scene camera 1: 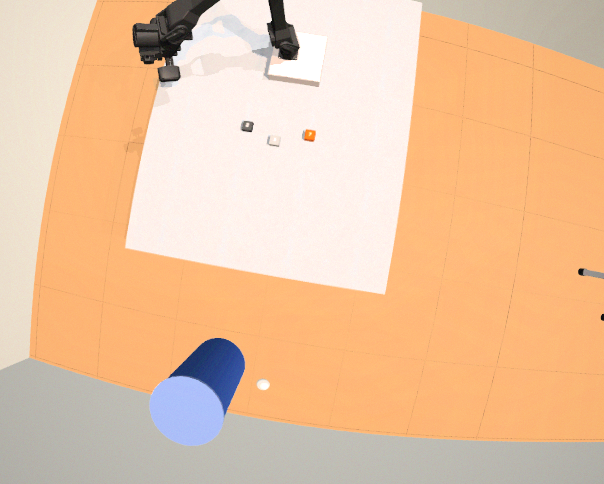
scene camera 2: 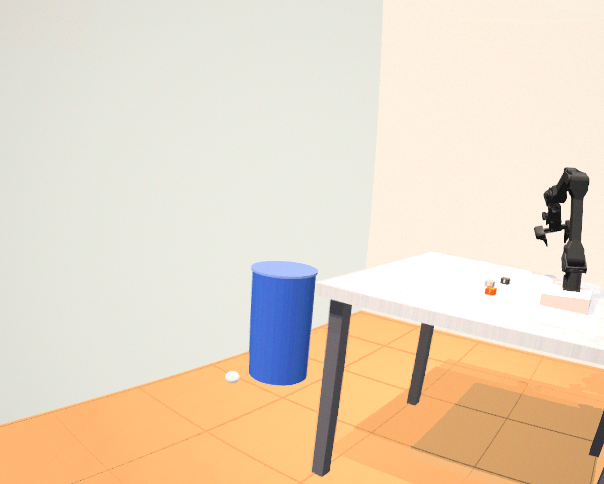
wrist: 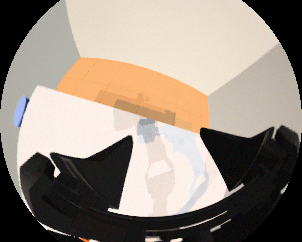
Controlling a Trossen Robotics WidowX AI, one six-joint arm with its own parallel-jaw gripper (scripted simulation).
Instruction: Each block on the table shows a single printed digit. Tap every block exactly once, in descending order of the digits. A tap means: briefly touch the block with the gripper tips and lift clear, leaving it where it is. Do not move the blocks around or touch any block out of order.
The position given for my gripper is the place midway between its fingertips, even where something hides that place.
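Observation:
My gripper (scene camera 1: pixel 159 59) is open and empty, holding nothing. The wrist view shows the gripper (wrist: pixel 167 135) as well.

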